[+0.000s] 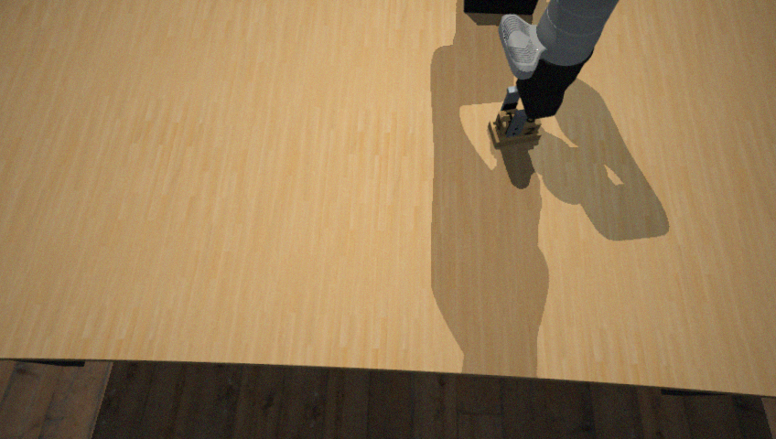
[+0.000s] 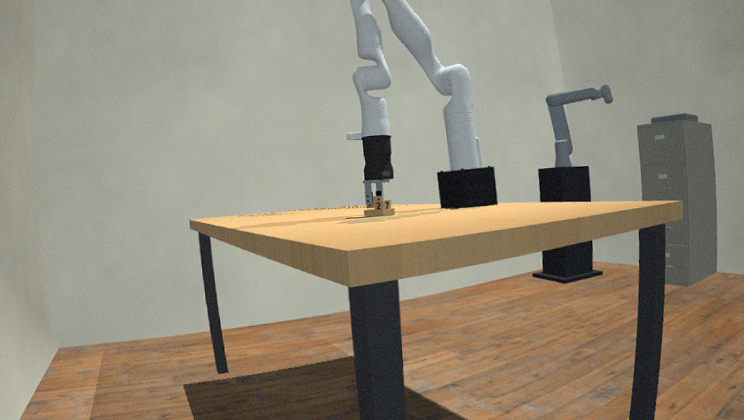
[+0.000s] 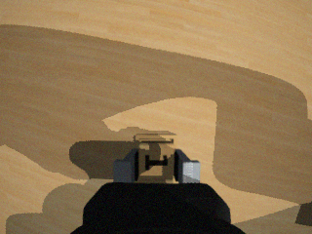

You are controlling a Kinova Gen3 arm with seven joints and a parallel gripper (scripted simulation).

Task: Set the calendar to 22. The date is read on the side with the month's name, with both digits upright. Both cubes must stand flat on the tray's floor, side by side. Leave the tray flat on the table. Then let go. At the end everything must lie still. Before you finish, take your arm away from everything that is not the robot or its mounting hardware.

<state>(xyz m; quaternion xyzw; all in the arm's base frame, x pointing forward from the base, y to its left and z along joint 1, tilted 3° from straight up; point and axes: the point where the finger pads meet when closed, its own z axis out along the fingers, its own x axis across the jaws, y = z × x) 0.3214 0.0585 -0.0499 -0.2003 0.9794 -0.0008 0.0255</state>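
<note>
My gripper is now 10 mm past the wooden calendar tray, 10 mm to the right of it and 40 mm above it. Round my hand: wooden number cube: 10 mm behind, 30 mm to the left, 20 mm below.
</note>
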